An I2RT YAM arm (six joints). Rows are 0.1 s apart.
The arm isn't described. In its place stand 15 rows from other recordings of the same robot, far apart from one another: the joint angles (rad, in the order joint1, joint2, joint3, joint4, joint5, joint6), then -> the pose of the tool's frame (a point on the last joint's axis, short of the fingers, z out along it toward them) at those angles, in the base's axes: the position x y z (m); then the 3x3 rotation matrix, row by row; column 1 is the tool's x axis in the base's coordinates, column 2 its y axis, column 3 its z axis.
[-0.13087 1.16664 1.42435 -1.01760 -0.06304 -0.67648] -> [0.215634, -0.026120, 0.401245], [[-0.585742, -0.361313, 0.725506], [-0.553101, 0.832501, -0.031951], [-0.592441, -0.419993, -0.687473]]
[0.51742 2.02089 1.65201 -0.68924 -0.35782 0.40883] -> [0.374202, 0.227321, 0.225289], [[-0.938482, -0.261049, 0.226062], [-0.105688, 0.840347, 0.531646], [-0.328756, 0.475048, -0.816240]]
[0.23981 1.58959 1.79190 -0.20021 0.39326 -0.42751] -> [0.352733, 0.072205, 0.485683], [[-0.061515, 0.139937, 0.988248], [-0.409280, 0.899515, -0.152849], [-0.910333, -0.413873, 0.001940]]
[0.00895 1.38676 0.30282 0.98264 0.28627 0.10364] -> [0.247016, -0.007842, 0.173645], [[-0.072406, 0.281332, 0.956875], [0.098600, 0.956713, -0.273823], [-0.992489, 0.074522, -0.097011]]
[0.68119 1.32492 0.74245 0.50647 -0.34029 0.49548] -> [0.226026, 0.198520, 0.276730], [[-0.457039, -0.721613, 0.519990], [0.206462, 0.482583, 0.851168], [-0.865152, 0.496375, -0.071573]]
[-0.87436 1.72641 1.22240 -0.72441 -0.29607 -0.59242] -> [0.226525, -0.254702, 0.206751], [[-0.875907, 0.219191, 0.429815], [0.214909, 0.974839, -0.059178], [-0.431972, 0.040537, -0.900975]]
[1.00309 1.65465 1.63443 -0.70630 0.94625 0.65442] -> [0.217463, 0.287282, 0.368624], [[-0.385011, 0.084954, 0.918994], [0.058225, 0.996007, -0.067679], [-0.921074, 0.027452, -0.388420]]
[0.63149 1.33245 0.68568 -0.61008 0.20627 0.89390] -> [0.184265, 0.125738, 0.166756], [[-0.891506, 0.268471, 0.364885], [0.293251, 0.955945, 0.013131], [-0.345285, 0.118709, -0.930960]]
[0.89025 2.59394 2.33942 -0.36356 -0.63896 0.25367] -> [0.349201, 0.465086, 0.187903], [[-0.586264, -0.808458, -0.051870], [-0.404015, 0.236279, 0.883710], [-0.702186, 0.539044, -0.465151]]
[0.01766 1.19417 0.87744 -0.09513 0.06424 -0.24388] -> [0.274770, 0.002567, 0.295861], [[-0.398355, -0.056672, 0.915479], [-0.248045, 0.967557, -0.048037], [-0.883055, -0.246215, -0.399489]]
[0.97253 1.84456 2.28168 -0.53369 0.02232 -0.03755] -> [0.224260, 0.327613, 0.515177], [[-0.023723, -0.815061, 0.578889], [-0.101444, 0.578025, 0.809689], [-0.994558, -0.039517, -0.096396]]
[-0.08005 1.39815 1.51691 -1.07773 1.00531 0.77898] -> [0.261021, -0.051094, 0.385991], [[-0.210960, 0.947762, 0.239257], [0.394580, 0.306505, -0.866234], [-0.894317, -0.088334, -0.438628]]
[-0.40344 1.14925 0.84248 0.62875 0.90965 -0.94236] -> [0.223120, -0.125791, 0.367937], [[-0.580960, 0.781972, 0.225842], [-0.292086, 0.058694, -0.954589], [-0.759718, -0.620543, 0.194304]]
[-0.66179 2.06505 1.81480 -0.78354 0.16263 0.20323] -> [0.354054, -0.283107, 0.249595], [[-0.528317, 0.794753, 0.298745], [0.664015, 0.606034, -0.437957], [-0.529118, -0.033009, -0.847906]]
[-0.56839 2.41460 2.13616 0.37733 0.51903 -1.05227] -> [0.473997, -0.323695, 0.289669], [[-0.726031, 0.510076, 0.461196], [-0.431148, 0.184830, -0.883147], [-0.535715, -0.840036, 0.085726]]
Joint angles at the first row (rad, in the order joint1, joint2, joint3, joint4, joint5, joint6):
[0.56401, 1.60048, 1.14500, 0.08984, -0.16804, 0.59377]
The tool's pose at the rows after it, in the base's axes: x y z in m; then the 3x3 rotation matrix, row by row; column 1 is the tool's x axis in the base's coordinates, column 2 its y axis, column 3 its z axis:
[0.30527, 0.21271, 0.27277], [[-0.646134, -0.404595, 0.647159], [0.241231, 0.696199, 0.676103], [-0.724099, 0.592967, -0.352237]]
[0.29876, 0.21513, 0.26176], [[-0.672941, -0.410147, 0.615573], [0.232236, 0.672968, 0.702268], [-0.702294, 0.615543, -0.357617]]
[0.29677, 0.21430, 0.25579], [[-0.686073, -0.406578, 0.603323], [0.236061, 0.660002, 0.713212], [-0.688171, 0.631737, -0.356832]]
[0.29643, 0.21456, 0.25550], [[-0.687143, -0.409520, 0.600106], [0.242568, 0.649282, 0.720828], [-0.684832, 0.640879, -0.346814]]
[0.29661, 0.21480, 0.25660], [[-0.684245, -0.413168, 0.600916], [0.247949, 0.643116, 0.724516], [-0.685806, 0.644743, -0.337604]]
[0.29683, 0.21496, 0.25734], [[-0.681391, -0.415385, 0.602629], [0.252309, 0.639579, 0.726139], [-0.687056, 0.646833, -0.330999]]
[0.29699, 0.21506, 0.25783], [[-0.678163, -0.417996, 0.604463], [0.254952, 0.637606, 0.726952], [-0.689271, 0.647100, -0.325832]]
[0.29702, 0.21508, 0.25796], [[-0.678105, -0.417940, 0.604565], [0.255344, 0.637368, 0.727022], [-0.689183, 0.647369, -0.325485]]
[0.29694, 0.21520, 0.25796], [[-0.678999, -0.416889, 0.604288], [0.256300, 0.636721, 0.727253], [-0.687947, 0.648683, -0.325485]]
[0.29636, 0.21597, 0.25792], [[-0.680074, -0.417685, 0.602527], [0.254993, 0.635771, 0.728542], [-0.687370, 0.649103, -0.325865]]
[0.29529, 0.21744, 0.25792], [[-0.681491, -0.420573, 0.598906], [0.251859, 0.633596, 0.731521], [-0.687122, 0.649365, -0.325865]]
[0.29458, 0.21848, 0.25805], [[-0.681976, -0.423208, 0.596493], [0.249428, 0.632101, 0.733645], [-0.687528, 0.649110, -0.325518]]
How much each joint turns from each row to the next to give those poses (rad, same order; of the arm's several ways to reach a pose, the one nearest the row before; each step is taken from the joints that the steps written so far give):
[0.02518, -0.00380, -0.05112, 0.04503, -0.03585, 0.01449]
[0.01260, -0.00155, -0.04388, 0.03394, -0.02861, 0.02061]
[-0.00038, 0.00001, -0.02480, 0.02405, -0.01678, 0.01640]
[0.00036, 0.00000, -0.00569, 0.01598, -0.00803, 0.00953]
[0.00001, -0.00039, -0.00004, 0.00958, -0.00266, 0.00420]
[-0.00002, 0.00001, 0.00002, 0.00723, -0.00040, 0.00266]
[0.00002, 0.00003, -0.00037, 0.00611, 0.00040, 0.00039]
[0.00000, -0.00004, 0.00035, 0.00000, -0.00001, 0.00038]
[0.00039, 0.00002, 0.00002, 0.00001, 0.00002, 0.00191]
[0.00266, -0.00002, -0.00002, -0.00039, 0.00037, 0.00076]
[0.00496, 0.00002, 0.00002, 0.00000, 0.00000, 0.00039]
[0.00344, 0.00001, 0.00039, 0.00000, 0.00000, -0.00039]

